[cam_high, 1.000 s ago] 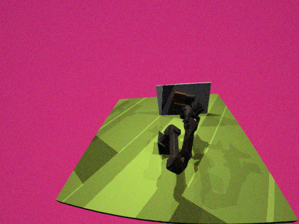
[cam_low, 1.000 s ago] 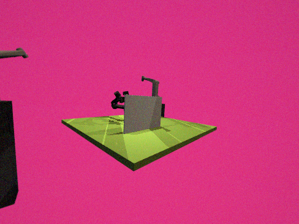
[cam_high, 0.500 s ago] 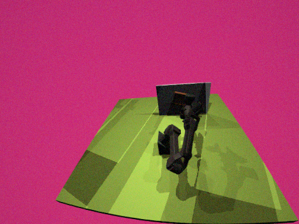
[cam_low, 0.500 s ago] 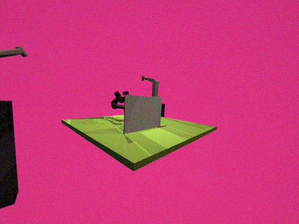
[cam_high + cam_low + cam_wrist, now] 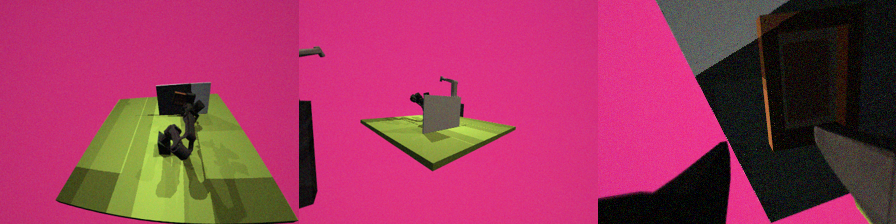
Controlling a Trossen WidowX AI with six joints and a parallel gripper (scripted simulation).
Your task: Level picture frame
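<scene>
The picture frame is 14 cm ahead of my gripper tip, 8 cm below it and 4 cm to the left of it. Also, from my gripper tip: grey wall panel (16 cm ahead, 9 cm below, 3 cm to the left).
</scene>
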